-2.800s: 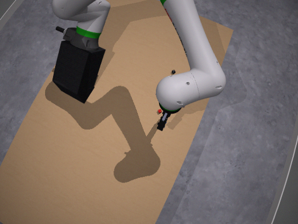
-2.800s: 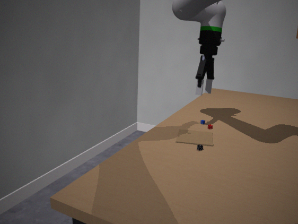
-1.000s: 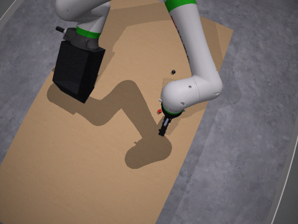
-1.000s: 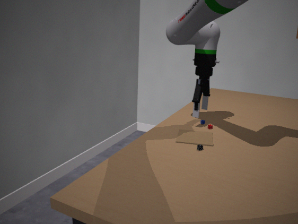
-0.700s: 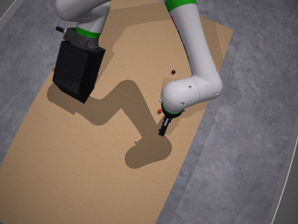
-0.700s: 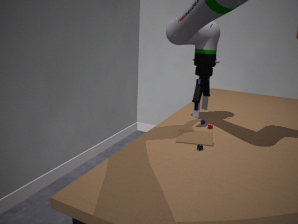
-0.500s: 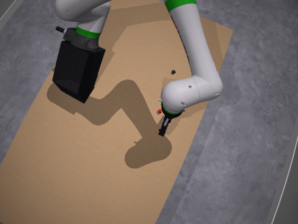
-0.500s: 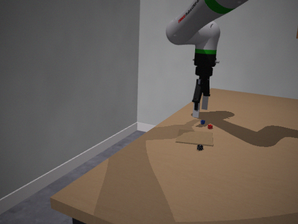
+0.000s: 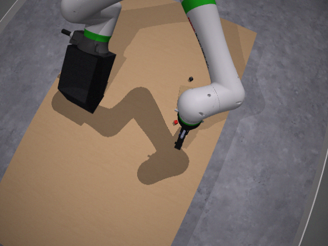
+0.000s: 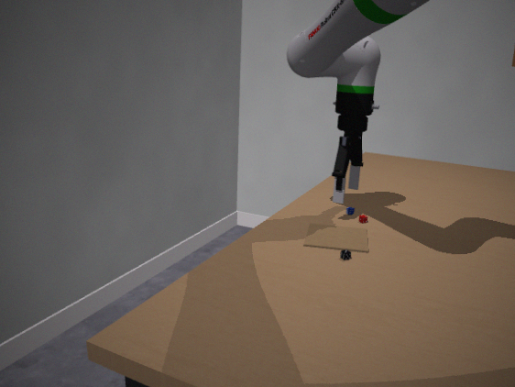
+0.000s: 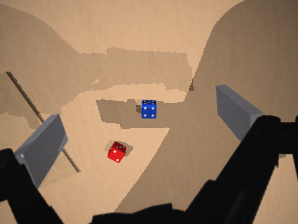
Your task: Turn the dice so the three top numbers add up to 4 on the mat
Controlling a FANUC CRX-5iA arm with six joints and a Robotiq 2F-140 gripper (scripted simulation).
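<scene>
The blue die lies 5 cm below my hand, 1 cm to the right of it and 1 cm behind it. The rest, counted from my hand: red die 6 cm behind, 5 cm below, 4 cm to the left; black die 28 cm to the left, 10 cm behind, 5 cm below; tan mat 18 cm to the left, 6 cm below, 4 cm behind.
</scene>
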